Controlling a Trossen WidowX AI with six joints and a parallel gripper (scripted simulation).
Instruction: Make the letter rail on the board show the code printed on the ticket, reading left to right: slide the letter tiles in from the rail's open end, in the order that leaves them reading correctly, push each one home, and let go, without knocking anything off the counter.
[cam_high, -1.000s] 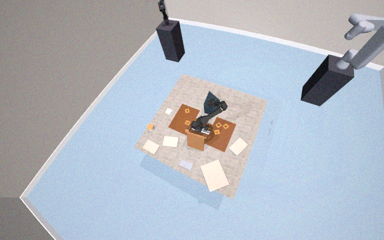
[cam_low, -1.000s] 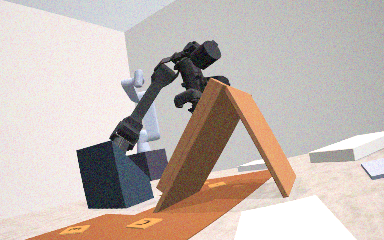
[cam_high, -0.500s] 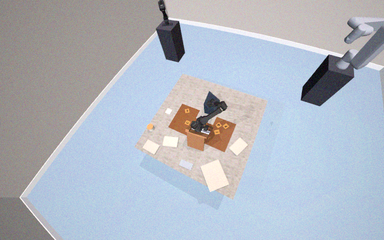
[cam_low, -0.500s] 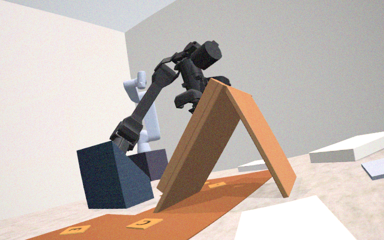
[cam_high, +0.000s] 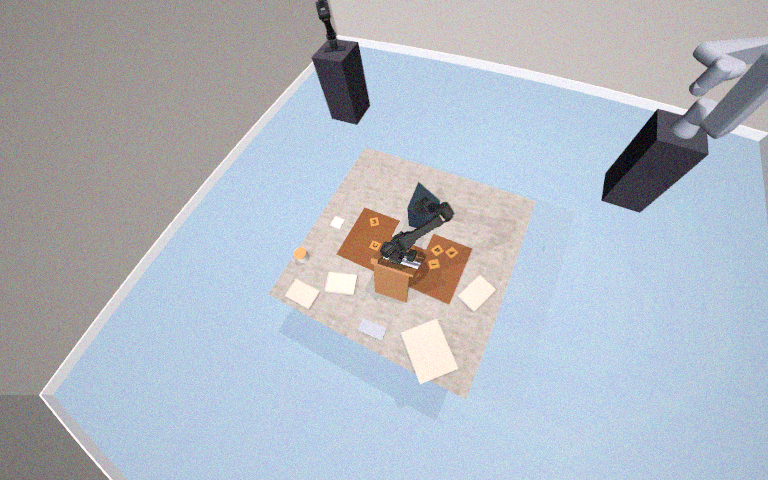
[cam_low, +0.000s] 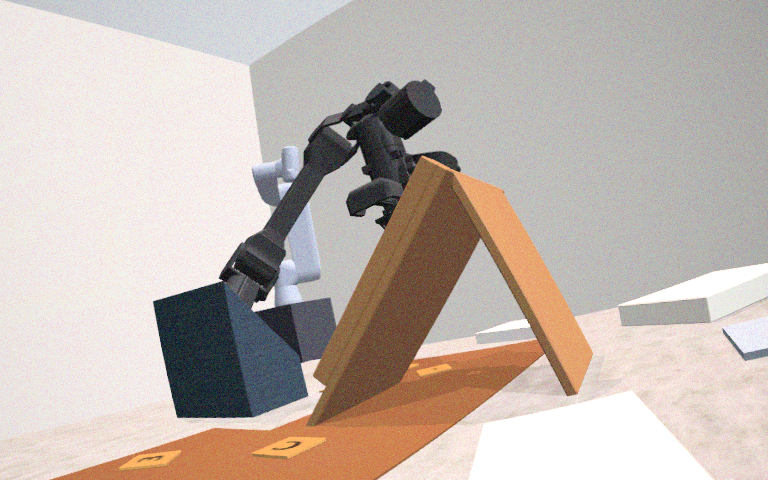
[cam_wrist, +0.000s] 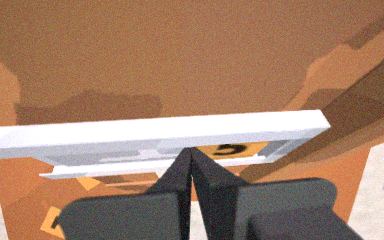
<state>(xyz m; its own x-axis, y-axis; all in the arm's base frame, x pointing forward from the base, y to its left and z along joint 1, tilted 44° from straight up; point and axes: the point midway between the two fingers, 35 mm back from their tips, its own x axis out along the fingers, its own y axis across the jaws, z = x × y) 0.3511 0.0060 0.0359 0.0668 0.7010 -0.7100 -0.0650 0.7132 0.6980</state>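
The orange tile marked p lies 20 cm behind my gripper tip, 16 cm to the left of it and 17 cm below it. The rest, counted from my gripper tip: white ticket: 6 cm behind, 1 cm to the right, 8 cm below; then orange tile marked 5: 3 cm to the right; then brown mat: 15 cm behind, 3 cm to the right, 17 cm below.
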